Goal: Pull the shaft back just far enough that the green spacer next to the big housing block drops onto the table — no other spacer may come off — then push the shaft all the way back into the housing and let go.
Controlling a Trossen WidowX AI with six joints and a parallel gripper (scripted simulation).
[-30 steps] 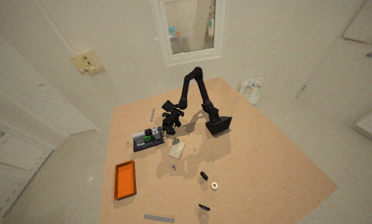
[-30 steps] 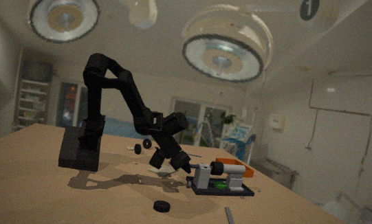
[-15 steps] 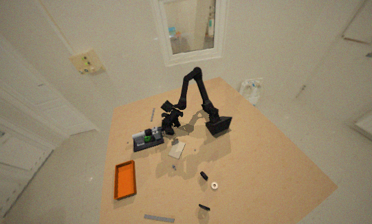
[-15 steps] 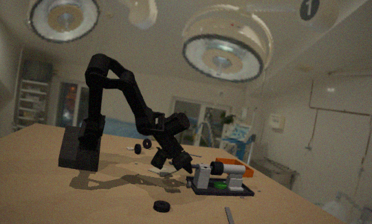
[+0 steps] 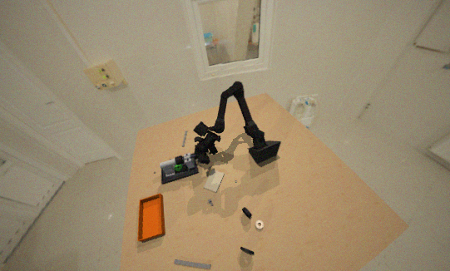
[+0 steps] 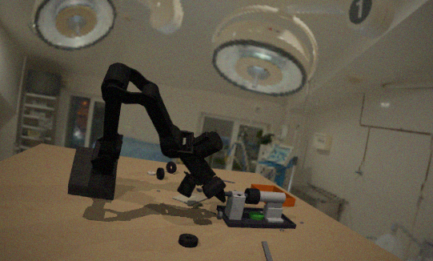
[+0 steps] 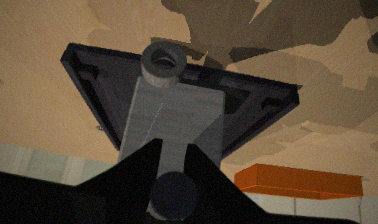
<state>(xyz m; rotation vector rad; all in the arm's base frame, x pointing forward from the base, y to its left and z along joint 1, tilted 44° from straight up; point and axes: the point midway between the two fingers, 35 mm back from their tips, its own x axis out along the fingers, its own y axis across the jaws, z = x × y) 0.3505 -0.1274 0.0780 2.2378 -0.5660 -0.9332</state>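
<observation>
The black spacer is 90 mm ahead of my gripper tip, 10 mm to the right of it and 20 mm above it. Also, from my gripper tip: thin grey shaft (40 mm ahead, 10 mm to the right, 20 mm above); then green spacer (120 mm ahead, 20 mm to the right, 40 mm below); then beige card (50 mm behind, 160 mm to the left, 50 mm below).
</observation>
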